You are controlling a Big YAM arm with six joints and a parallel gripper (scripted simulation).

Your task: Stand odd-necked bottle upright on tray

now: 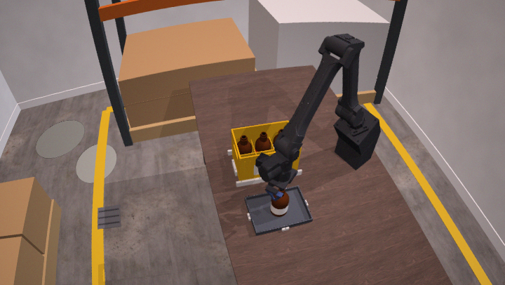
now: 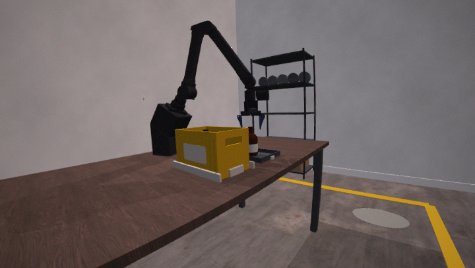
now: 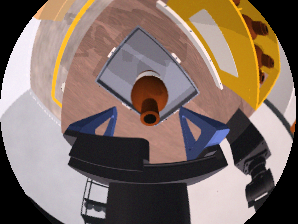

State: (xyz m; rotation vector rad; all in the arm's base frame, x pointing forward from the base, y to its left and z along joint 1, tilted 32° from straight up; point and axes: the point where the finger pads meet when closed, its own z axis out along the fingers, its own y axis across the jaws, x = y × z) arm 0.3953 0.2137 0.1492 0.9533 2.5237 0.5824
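The glass bottle lies 7 cm below my hand. Round my hand: dark tray: 14 cm below; then yellow crate: 27 cm to the right, 7 cm below, 2 cm ahead.
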